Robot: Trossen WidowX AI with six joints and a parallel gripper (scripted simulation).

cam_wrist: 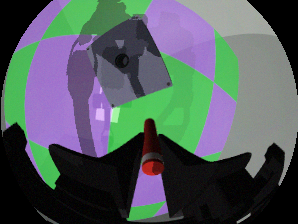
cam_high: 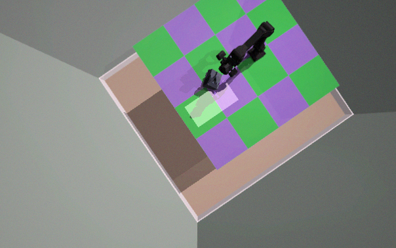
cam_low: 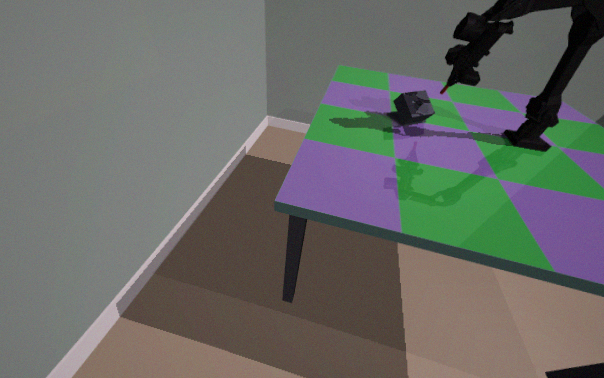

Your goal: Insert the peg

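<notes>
Right now my gripper tip is 10 cm above the dark sloped panel, 9 cm short of it and 3 cm to the right of it. Round my gripper tip: red peg 2 cm above, 1 cm to the left.
</notes>
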